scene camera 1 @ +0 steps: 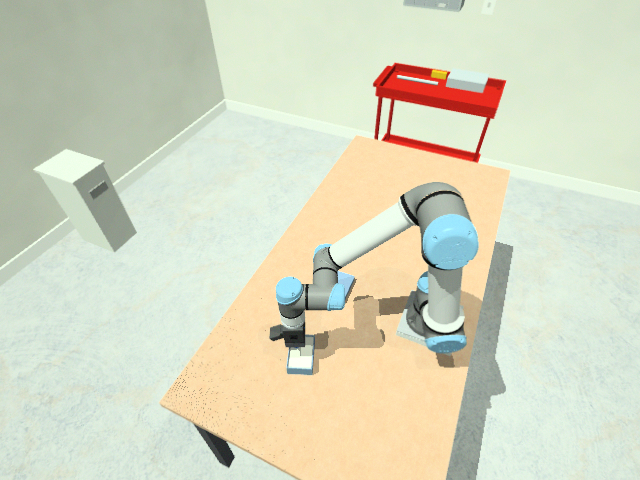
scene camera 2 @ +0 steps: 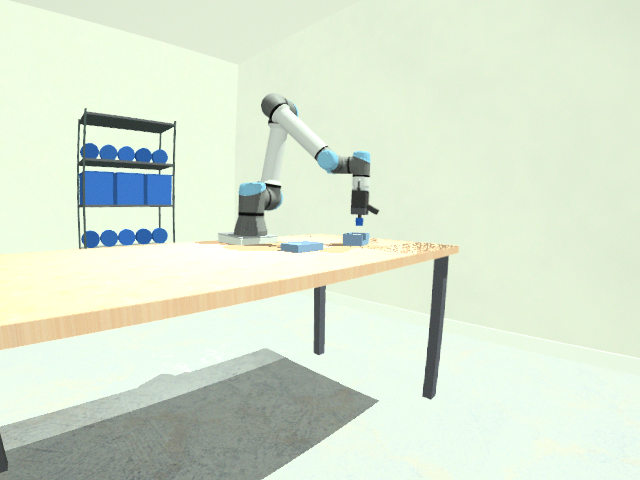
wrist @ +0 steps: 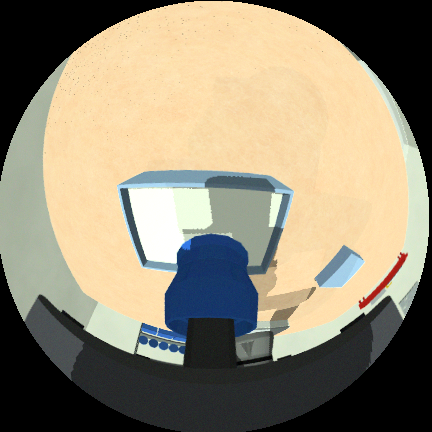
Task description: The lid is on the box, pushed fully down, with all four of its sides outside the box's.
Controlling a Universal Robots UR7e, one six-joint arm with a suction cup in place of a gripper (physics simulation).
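Seen in the pictures: hand, its tool point: (scene camera 2: 359,225) (wrist: 211,263); arm's base, origin of its link: (scene camera 2: 250,234) (wrist: 250,337).
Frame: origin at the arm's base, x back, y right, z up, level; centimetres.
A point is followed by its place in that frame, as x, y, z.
Note:
The box (scene camera 1: 300,370) @(-36.2, -33.3, -0.3) (scene camera 2: 355,239) @(-41.4, -21.7, -0.9) (wrist: 172,178) @(-41.8, -30.6, 0.2) is blue, with an open top and a pale inside, and stands upright on the table. The lid (scene camera 1: 346,282) @(-32.7, 6.9, -0.9) (scene camera 2: 301,247) @(-39.7, 10.1, -1.8) (wrist: 341,270) @(-36.2, 0.8, -0.9) is a flat light-blue piece with its closed face up, lying on the table apart from the box; the arm's wrist partly covers it in scene camera 1. My gripper, a blue suction cup (scene camera 2: 359,222) (wrist: 212,244), hangs above the box with a gap below it and holds nothing. It hides part of the box in the wrist view. The black tool body hides the cup in scene camera 1.
The wooden table (scene camera 1: 372,408) @(-10.9, -35.9, -3.6) (scene camera 2: 155,279) @(-47.8, 65.4, -3.5) carries the arm's base (scene camera 1: 410,328) @(-5.0, -5.7, -0.2) (scene camera 2: 247,239) @(-8.1, 8.3, -1.3). A red cart (scene camera 1: 439,99) stands behind the table's far end. A pale cabinet (scene camera 1: 82,201) stands on the floor at the left. A shelf rack (scene camera 2: 129,122) stands by the wall.

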